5 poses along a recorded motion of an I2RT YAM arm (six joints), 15 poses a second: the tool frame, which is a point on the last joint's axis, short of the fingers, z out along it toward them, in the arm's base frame.
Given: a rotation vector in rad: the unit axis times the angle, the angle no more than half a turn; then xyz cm.
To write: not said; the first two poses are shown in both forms.
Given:
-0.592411 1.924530 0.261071 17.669 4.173 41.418
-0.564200 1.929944 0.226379 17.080 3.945 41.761
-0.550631 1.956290 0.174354 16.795 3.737 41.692
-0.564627 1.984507 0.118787 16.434 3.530 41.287
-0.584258 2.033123 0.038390 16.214 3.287 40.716
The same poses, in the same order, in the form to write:
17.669 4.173 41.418 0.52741 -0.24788 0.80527 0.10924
17.080 3.945 41.761 0.53041 -0.23638 0.80858 0.09484
16.795 3.737 41.692 0.52346 -0.23001 0.81718 0.07283
16.434 3.530 41.287 0.51195 -0.23469 0.82486 0.04937
16.214 3.287 40.716 0.49072 -0.24061 0.83729 0.01581

